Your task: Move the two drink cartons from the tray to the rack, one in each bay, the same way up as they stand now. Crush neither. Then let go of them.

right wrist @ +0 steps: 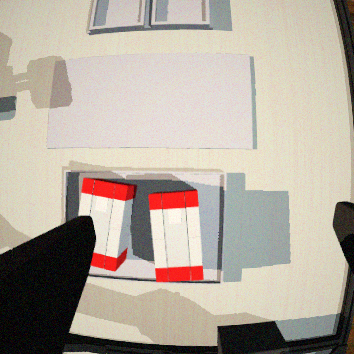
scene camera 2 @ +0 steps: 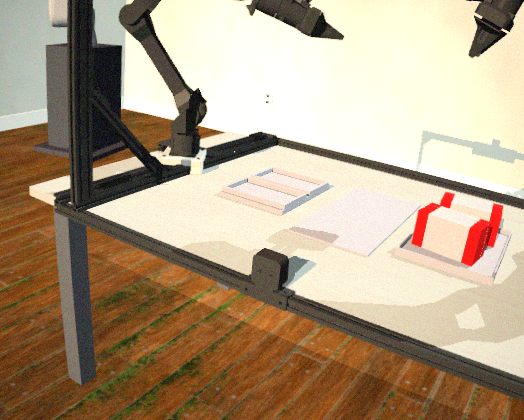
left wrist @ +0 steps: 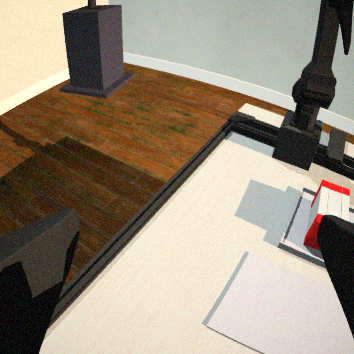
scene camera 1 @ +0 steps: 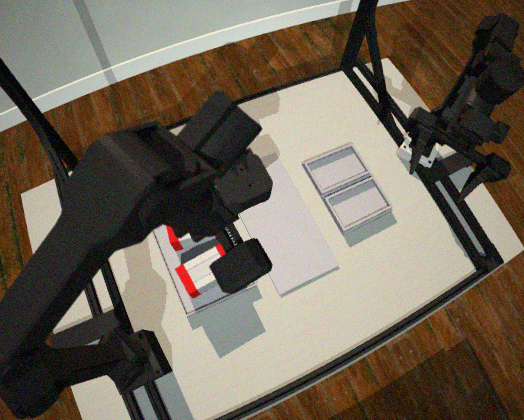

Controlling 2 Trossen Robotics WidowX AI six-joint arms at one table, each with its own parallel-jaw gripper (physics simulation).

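Pixels of known places: left gripper, fingertip midpoint: (scene camera 2: 341, 37) (left wrist: 203, 225) (scene camera 1: 434, 188); right gripper, fingertip midpoint: (right wrist: 218, 222) (scene camera 2: 473, 56) (scene camera 1: 235, 224); left arm's base at its link origin: (scene camera 2: 183, 153); right arm's base at its link origin: (left wrist: 302, 122) (scene camera 1: 131, 362).
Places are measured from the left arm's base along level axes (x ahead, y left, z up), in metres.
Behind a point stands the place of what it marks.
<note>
Two white drink cartons with red ends stand on the tray (scene camera 1: 222, 301) {x 0.647, y -0.227, z -0.027 m} (scene camera 2: 440, 266) {x 0.510, y -0.444, z -0.029 m} (right wrist: 223, 200) {x 0.607, y -0.207, z -0.021 m}. One carton (scene camera 2: 442, 232) {x 0.521, y -0.392, z 0.013 m} (right wrist: 107, 230) {x 0.559, y -0.365, z 0.037 m} is slightly turned and partly hidden in scene camera 1; the other carton (scene camera 1: 200, 272) {x 0.627, y -0.293, z 0.038 m} (scene camera 2: 472, 206) {x 0.602, y -0.312, z 0.039 m} (left wrist: 334, 207) {x 0.603, y -0.285, z 0.038 m} (right wrist: 176, 235) {x 0.609, y -0.286, z 0.038 m} is beside it, with a gap between them. The low rack (scene camera 1: 348, 184) {x 0.225, y -0.124, z -0.026 m} (scene camera 2: 280, 185) {x 0.237, y -0.121, z -0.020 m} (right wrist: 148, 14) {x 0.272, y -0.150, z -0.026 m} has two empty bays. My right gripper (scene camera 2: 473, 54) {x 0.574, y -0.231, z 0.315 m} (right wrist: 218, 222) {x 0.574, y -0.231, z 0.315 m} is open, high above the tray and pointing down. My left gripper (scene camera 1: 436, 186) {x 0.345, y 0.000, z 0.310 m} (left wrist: 203, 225) {x 0.345, y 0.000, z 0.310 m} is open and empty, raised by its own base, far from the cartons.
A thin pale panel (scene camera 1: 290, 240) (scene camera 2: 355, 220) (left wrist: 285, 300) (right wrist: 160, 100) lies flat between the tray and the rack. My right arm (scene camera 1: 115, 185) {x 0.671, y -0.257, z 0.577 m} reaches over the tray side in scene camera 1. A dark block (scene camera 2: 270, 270) {x 0.213, y -0.562, z 0.001 m} stands at the table's edge rail.
</note>
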